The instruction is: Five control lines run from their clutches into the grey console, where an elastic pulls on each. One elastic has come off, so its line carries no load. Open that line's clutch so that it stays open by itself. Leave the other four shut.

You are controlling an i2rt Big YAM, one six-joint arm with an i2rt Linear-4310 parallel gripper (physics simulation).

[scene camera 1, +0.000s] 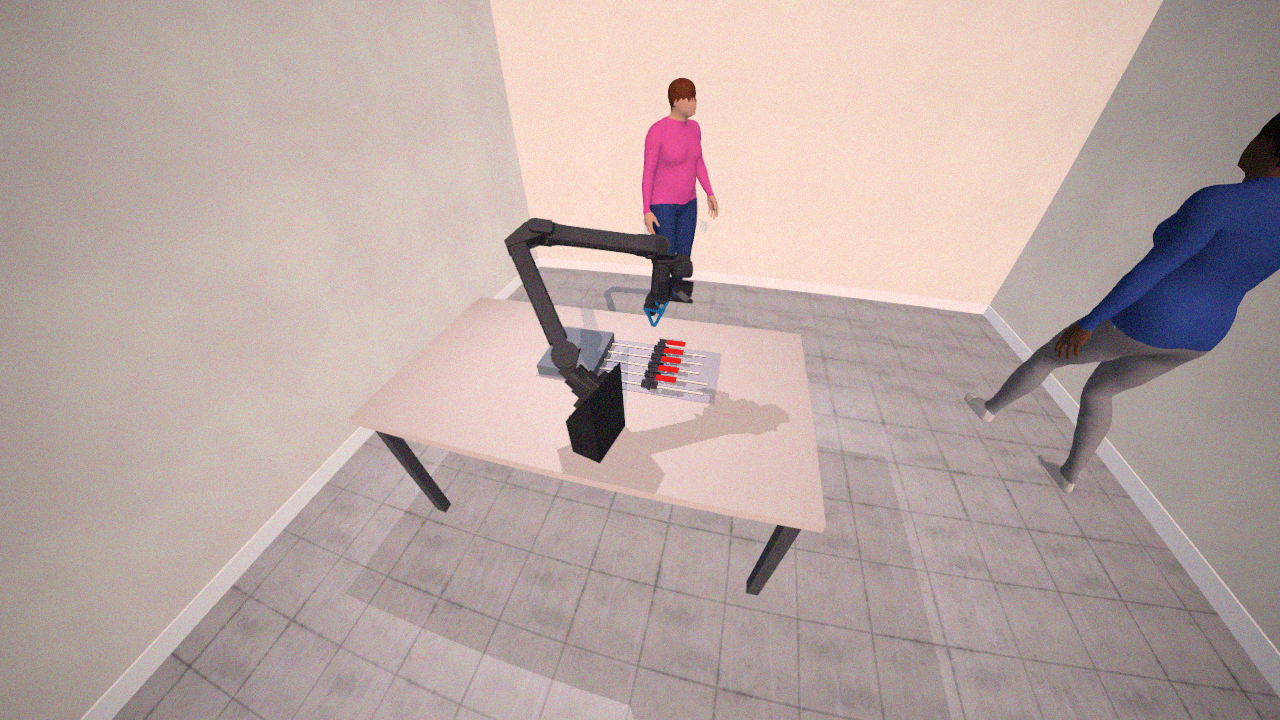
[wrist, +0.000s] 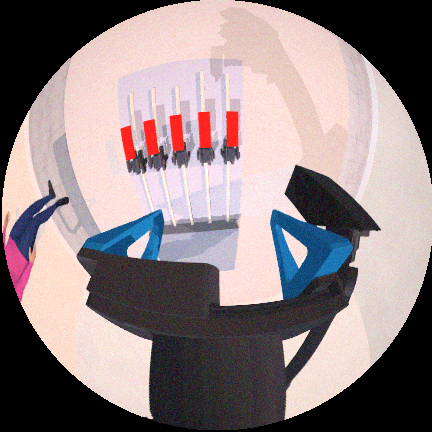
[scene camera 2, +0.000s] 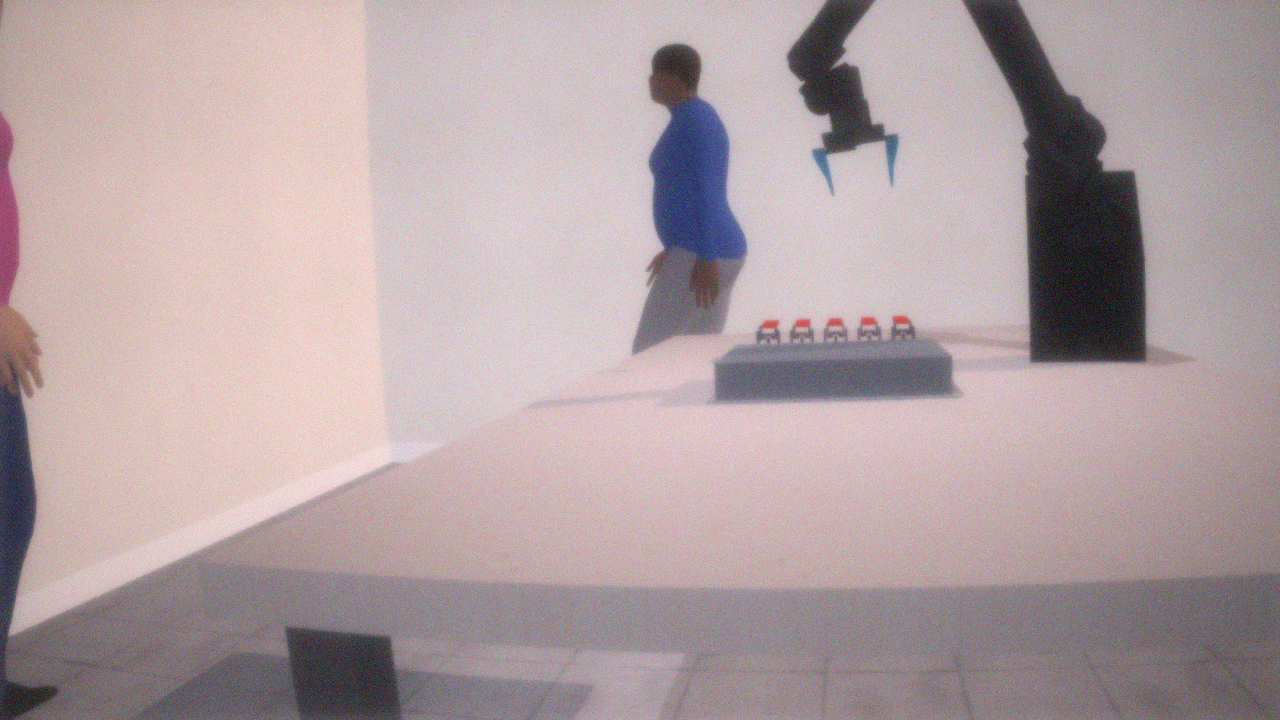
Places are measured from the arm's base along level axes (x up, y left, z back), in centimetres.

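Pixels of known places: gripper, between the fingertips: (scene camera 1: pixel 657 320) (wrist: pixel 216 215) (scene camera 2: pixel 862 191); arm's base, origin of its link: (scene camera 1: pixel 593 391) (wrist: pixel 347 227) (scene camera 2: pixel 1079 215).
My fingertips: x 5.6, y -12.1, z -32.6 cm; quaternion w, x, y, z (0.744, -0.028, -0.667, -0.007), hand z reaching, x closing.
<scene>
Ahead of a thing's pixels: the offset from my fingertips to its top centre. "*": to the spot under its first point. Level surfaces: height alone.
The grey console @[dx -22.3, dy +35.2, dz -5.4 cm] (scene camera 1: pixel 590 343) (scene camera 2: pixel 832 377) (wrist: pixel 202 256) lies on the table. Several pale lines run from it through a row of black clutches with red levers. In the wrist view the leftmost lever @[dx -21.1, dy -2.8, dz -16.5 cm] (wrist: pixel 128 143), the middle lever @[dx -21.1, dy -2.9, dz -5.5 cm] (wrist: pixel 176 132), the second from right (wrist: pixel 204 130) and the rightmost @[dx -21.1, dy -2.9, dz +5.5 cm] (wrist: pixel 232 129) all lie folded along their lines; none stands up. The free line ends reach unequally far; the second line from right (wrist: pixel 202 85) reaches farthest. Elastics cannot be made out. My gripper (scene camera 1: pixel 654 323) (scene camera 2: pixel 862 189) (wrist: pixel 216 215) is open and empty, high above the console and clutches.
A pale base plate @[* dx -26.0, dy -16.5, dz -10.8 cm] (scene camera 1: pixel 707 365) (wrist: pixel 127 86) lies under the clutches. The black arm base (scene camera 1: pixel 597 420) (scene camera 2: pixel 1085 268) stands on the table @[dx -27.0 cm] (scene camera 1: pixel 465 394) (scene camera 2: pixel 716 501) beside the console. A person in pink (scene camera 1: pixel 673 161) and one in blue (scene camera 1: pixel 1181 259) (scene camera 2: pixel 702 179) stand away from the table.
</scene>
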